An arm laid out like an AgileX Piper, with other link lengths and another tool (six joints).
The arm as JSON. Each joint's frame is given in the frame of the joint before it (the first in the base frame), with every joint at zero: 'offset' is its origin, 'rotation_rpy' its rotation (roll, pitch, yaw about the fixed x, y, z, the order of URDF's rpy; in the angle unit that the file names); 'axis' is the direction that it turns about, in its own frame. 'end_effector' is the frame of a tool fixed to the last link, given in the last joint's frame.
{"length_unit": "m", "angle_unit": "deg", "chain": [
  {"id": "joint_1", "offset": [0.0, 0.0, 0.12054], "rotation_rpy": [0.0, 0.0, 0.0], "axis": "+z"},
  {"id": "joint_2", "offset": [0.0, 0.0, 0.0], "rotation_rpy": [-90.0, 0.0, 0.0], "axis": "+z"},
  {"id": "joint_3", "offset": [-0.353, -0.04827, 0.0], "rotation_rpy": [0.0, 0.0, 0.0], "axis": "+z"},
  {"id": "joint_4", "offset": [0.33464, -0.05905, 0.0], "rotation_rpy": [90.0, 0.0, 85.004], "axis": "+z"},
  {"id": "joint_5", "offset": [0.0, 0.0, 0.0], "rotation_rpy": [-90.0, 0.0, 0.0], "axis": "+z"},
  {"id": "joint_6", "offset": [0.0, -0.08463, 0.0], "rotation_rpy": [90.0, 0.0, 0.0], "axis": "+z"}
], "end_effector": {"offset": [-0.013, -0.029, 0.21], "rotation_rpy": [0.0, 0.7, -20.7]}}
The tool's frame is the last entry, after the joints.
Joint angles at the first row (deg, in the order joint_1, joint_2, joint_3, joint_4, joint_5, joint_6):
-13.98, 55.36, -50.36, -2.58, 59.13, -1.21
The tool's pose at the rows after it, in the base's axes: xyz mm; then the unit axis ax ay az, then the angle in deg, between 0 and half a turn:
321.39 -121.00 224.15 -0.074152 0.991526 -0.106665 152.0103
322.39 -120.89 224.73 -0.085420 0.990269 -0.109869 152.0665
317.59 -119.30 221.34 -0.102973 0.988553 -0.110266 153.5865
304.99 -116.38 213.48 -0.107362 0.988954 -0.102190 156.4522
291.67 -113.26 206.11 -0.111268 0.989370 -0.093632 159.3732
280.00 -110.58 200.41 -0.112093 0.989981 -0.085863 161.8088
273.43 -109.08 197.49 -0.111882 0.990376 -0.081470 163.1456
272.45 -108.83 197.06 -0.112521 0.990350 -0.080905 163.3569
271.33 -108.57 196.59 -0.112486 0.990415 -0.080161 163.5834
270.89 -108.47 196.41 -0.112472 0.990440 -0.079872 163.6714
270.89 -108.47 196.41 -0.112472 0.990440 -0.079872 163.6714
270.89 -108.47 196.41 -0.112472 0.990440 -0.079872 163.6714
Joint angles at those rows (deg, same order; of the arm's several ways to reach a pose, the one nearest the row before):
-13.98, 55.36, -50.36, -2.58, 58.97, -1.21
-13.98, 55.36, -50.36, -2.58, 58.88, -2.51
-13.98, 55.36, -50.36, -2.58, 60.25, -4.58
-13.98, 55.36, -50.36, -2.58, 63.25, -5.15
-13.98, 55.36, -50.36, -2.58, 66.31, -5.65
-13.98, 55.36, -50.36, -2.58, 68.90, -5.79
-13.98, 55.36, -50.36, -2.58, 70.33, -5.79
-13.98, 55.36, -50.36, -2.58, 70.55, -5.87
-13.98, 55.36, -50.36, -2.58, 70.79, -5.87
-13.98, 55.36, -50.36, -2.58, 70.88, -5.87
-13.98, 55.36, -50.36, -2.58, 70.88, -5.87
-13.98, 55.36, -50.36, -2.58, 70.88, -5.87

